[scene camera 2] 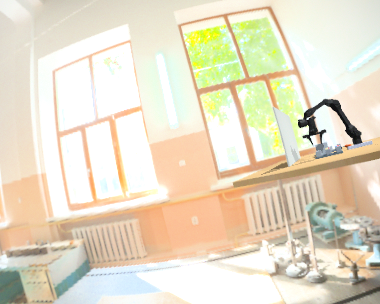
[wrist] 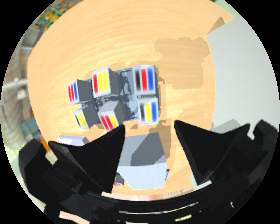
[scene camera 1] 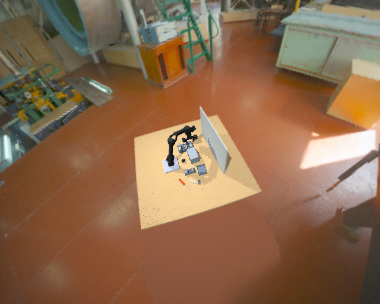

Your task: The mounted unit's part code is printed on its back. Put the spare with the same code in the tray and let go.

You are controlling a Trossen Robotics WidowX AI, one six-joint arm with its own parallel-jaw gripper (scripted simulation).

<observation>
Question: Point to a white upright panel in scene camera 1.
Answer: At 217,146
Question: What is the gripper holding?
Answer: Nothing.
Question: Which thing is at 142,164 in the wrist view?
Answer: A grey box.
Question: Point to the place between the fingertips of the gripper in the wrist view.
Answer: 149,125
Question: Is the gripper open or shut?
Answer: Open.
</observation>
